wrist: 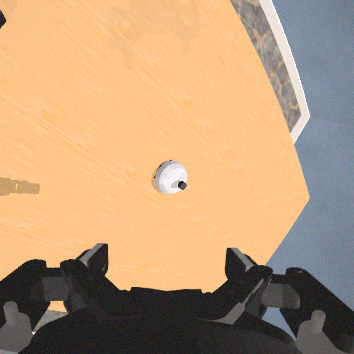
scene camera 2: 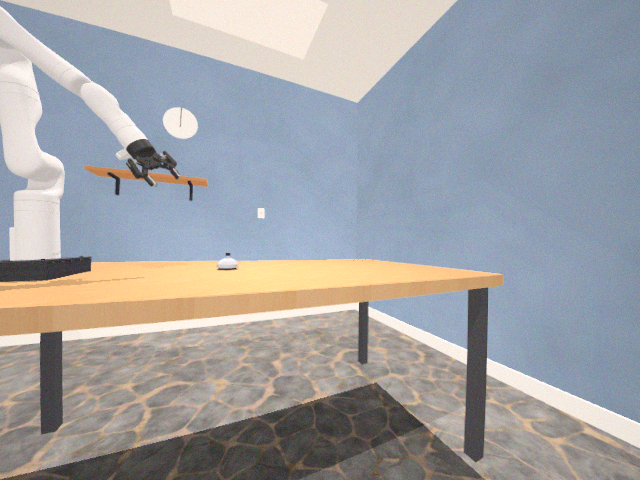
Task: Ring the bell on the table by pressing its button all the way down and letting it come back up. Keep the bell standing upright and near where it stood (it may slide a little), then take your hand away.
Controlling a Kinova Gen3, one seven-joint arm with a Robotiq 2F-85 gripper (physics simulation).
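Frame: origin at the arm's base, x left, y back, z up, level; millimetres.
Where they show: gripper, fingertip midpoint: [wrist: 166, 258] [scene camera 2: 167, 182]; arm's base, origin of the base link: [scene camera 2: 38, 259].
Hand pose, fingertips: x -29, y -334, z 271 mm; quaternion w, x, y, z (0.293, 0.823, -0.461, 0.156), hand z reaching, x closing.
Each offset is from my fingertips to the centre of the thing. Level surfaces: height alone.
A silvery-white domed bell @[dx +46, dy -211, dz -286 mm] [scene camera 2: 227, 264] [wrist: 170, 176] stands upright on the wooden table @[dz -319 mm] [scene camera 2: 310, 279] [wrist: 90, 130]. Its small black button @[dx +46, dy -211, dz -258 mm] [scene camera 2: 227, 254] [wrist: 182, 185] sticks up from the top. My gripper [scene camera 2: 164, 180] [wrist: 166, 258] is open, with nothing between its fingers. It hangs high above the table, tilted, and in the scene view it is up and to the left of the bell, well apart from it. In the wrist view the bell shows beyond the fingertips, near the middle of the view.
The arm's black base [scene camera 2: 46, 268] stands at the left of the table. A wooden wall shelf [scene camera 2: 95, 171] on black brackets and a round white clock [scene camera 2: 180, 122] are on the blue wall behind the arm. The table's edge shows at the right in the wrist view.
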